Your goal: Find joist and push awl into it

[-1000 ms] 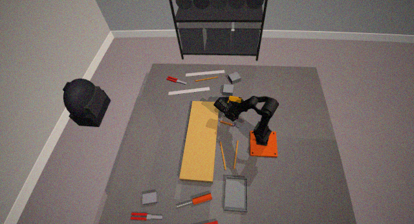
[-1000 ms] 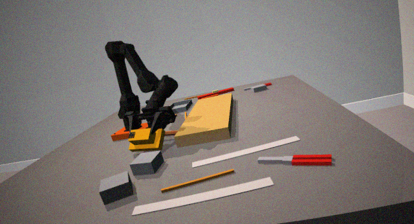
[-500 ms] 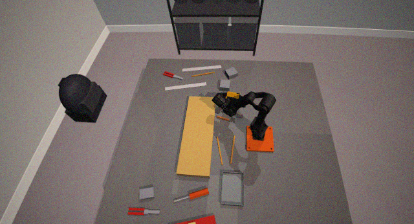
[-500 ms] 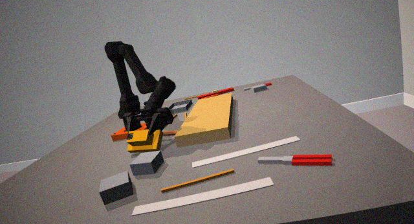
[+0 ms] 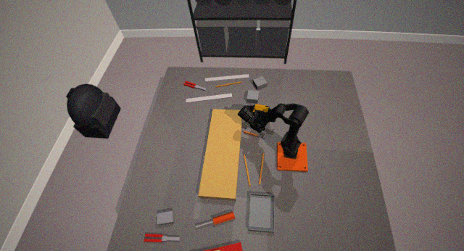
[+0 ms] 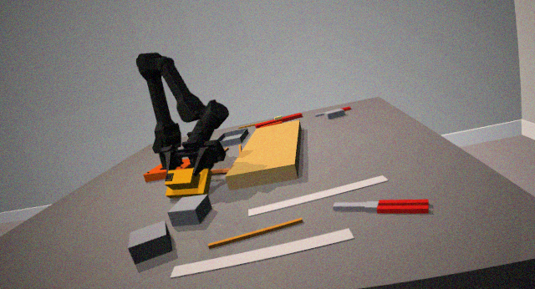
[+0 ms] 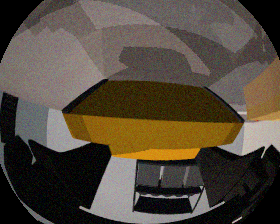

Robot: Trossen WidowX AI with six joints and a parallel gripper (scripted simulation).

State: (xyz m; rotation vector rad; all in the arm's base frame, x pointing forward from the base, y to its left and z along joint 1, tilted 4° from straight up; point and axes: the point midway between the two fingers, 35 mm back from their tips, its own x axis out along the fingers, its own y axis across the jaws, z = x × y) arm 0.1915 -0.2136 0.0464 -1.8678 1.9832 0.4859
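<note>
My gripper tip is 16 cm to the right of the awl, 6 cm above it and 1 cm short of it. Round my gripper tip: indicator window 3 cm behind, 1 cm to the right; grey tray 57 cm to the left, 9 cm behind, 5 cm below; stud finder 2 cm behind, 1 cm below.
</note>
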